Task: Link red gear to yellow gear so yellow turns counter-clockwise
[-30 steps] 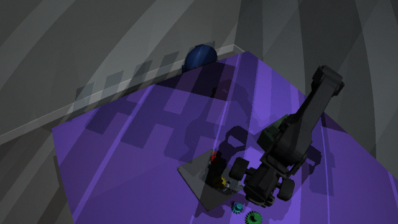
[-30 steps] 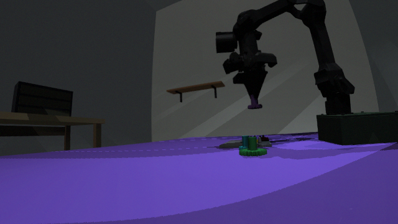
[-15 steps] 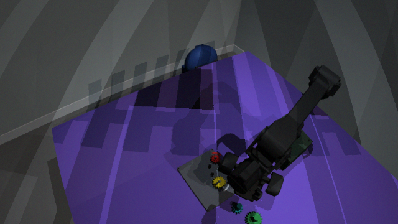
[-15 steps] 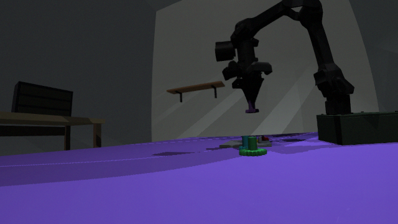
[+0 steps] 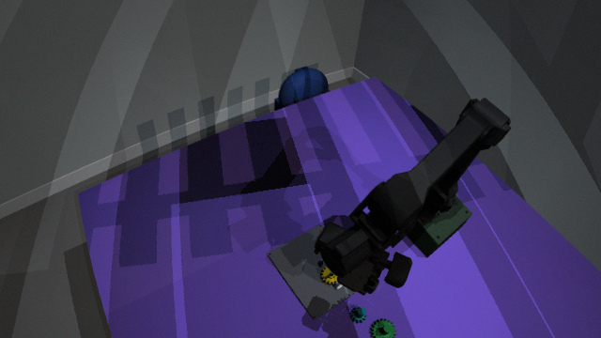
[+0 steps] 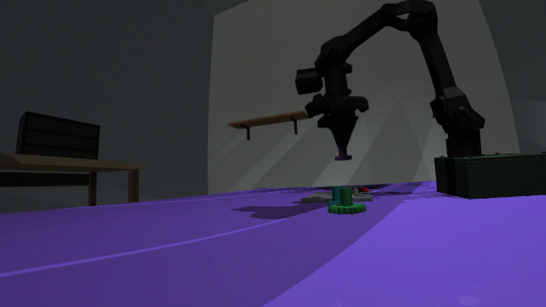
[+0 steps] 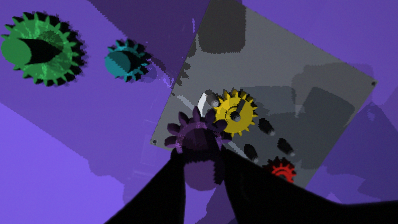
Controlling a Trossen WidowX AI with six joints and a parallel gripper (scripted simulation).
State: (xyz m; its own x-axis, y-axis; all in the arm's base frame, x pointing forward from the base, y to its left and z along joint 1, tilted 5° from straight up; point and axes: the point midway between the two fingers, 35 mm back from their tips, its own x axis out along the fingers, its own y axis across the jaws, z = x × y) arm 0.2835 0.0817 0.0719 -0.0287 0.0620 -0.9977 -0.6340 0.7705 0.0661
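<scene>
The red gear lies 10 mm behind my gripper tip, 150 mm to the right of it and 110 mm below it. The rest, counted from my gripper tip: teal gear 70 mm to the left, 110 mm below; then dark purple gear 10 mm below; then white arrow 20 mm to the right, 120 mm below.
</scene>
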